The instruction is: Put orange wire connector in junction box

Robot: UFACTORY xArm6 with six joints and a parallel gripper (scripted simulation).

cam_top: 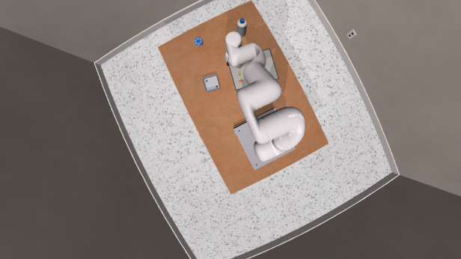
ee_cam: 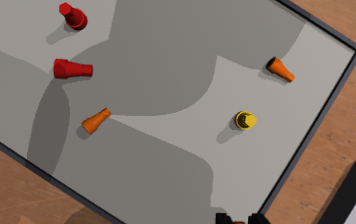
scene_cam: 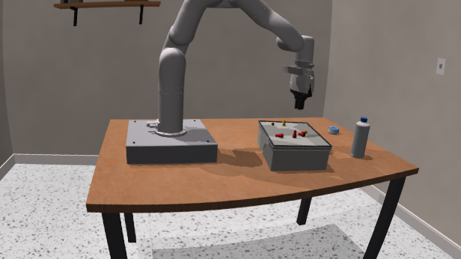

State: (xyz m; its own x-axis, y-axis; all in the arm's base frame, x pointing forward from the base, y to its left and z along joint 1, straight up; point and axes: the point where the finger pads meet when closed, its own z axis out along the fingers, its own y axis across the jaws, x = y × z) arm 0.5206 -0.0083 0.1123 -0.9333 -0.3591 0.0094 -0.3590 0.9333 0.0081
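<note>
Right now the steel junction box is 19 cm to the left of my hand, 18 cm below it and 2 cm behind it. Also, from my hand: grey tool case: 11 cm to the right, 11 cm below, 7 cm behind.
</note>
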